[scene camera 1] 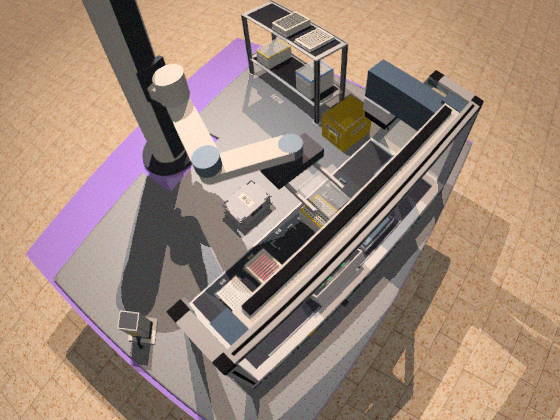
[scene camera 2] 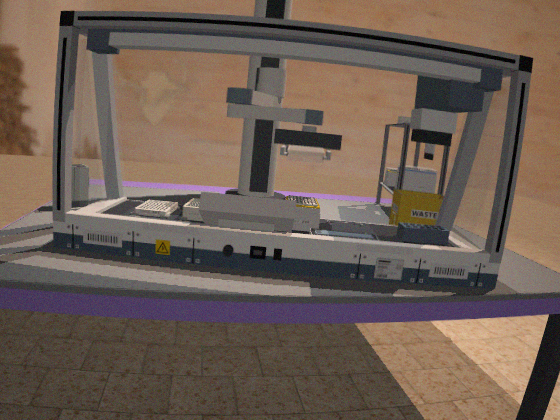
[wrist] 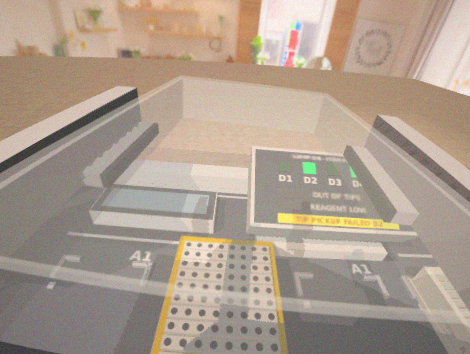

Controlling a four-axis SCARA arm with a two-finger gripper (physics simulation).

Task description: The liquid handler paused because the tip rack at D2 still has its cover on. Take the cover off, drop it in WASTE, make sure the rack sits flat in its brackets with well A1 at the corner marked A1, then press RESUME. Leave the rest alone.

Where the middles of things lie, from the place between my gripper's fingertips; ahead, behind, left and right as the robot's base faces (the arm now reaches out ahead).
I see my gripper 420 mm to the right of the yellow WASTE bin (scene camera 1: pixel 343 124), 170 mm above it and 160 mm past it.
